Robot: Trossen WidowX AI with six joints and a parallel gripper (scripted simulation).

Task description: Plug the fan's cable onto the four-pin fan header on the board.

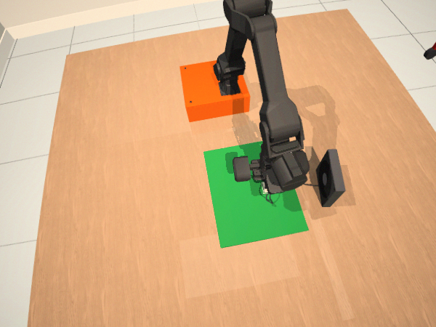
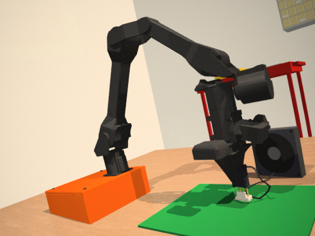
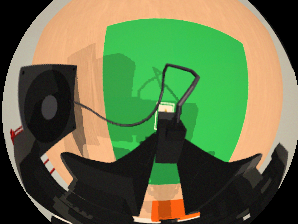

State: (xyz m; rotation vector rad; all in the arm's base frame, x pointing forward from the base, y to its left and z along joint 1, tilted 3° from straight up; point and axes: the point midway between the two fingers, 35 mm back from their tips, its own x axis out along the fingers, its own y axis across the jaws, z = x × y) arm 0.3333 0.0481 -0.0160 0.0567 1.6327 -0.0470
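My gripper tip is now 4 cm above the white four-pin fan header and 1 cm short of it. From my gripper tip the other things lie so: fan (15 cm to the left, 3 cm ahead, 2 cm above); then green board (6 cm below, 4 cm to the right); then plug (1 cm ahead, 1 cm above).
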